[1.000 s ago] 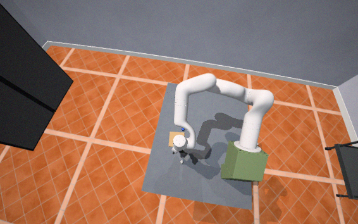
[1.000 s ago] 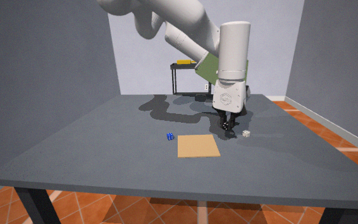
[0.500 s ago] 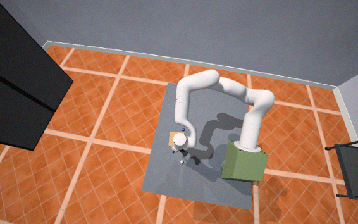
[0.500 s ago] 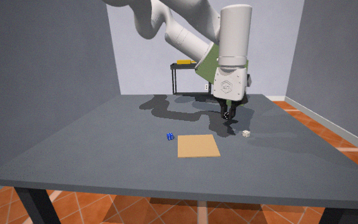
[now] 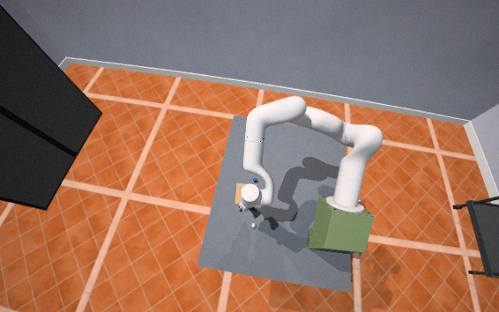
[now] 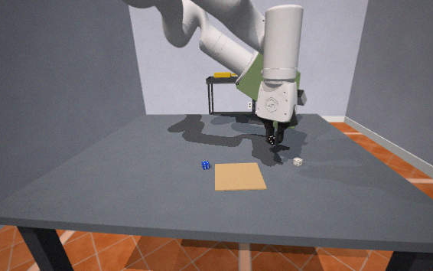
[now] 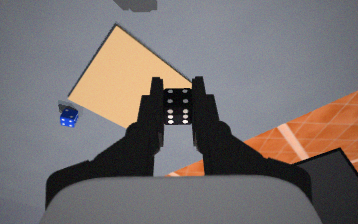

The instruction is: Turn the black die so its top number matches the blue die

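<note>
Now: hand 120 mm above the tan mat, 110 mm to the left of it and 10 mm short of it. Round my hand: white die 110 mm below, 100 mm to the left, 40 mm behind; then blue die 200 mm to the right, 110 mm below, 40 mm behind; then black die 10 mm below.
</note>
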